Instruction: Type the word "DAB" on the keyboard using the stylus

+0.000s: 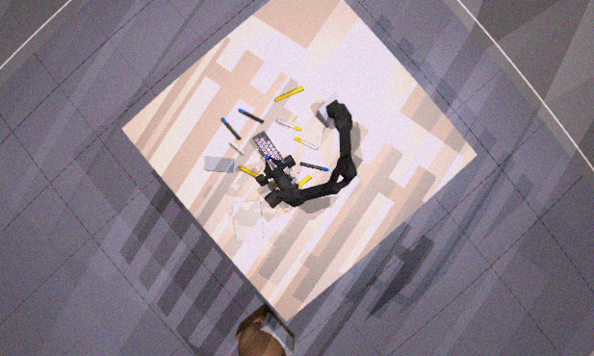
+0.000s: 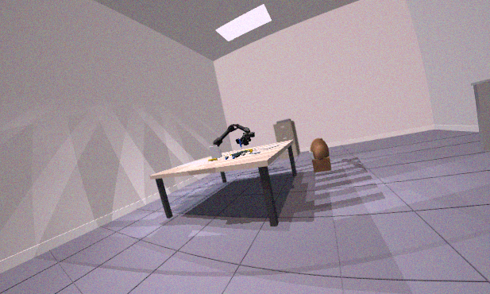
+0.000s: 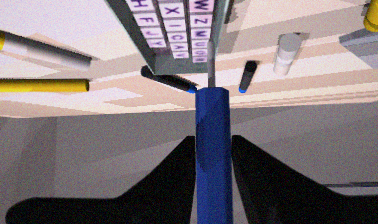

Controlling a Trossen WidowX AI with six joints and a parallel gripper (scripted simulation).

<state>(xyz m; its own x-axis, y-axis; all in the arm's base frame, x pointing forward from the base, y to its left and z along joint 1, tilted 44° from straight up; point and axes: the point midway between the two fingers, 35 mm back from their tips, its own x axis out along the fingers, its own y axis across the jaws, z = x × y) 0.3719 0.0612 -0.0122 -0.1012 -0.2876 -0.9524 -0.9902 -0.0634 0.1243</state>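
Right now my gripper tip is 90 mm above the D key and 60 mm to the right of it. From my gripper tip the other things lie so: grey block: 220 mm ahead, 130 mm to the right, 100 mm below; blue stylus: 10 mm below; yellow marker: 190 mm to the left, 90 mm below, 40 mm behind.
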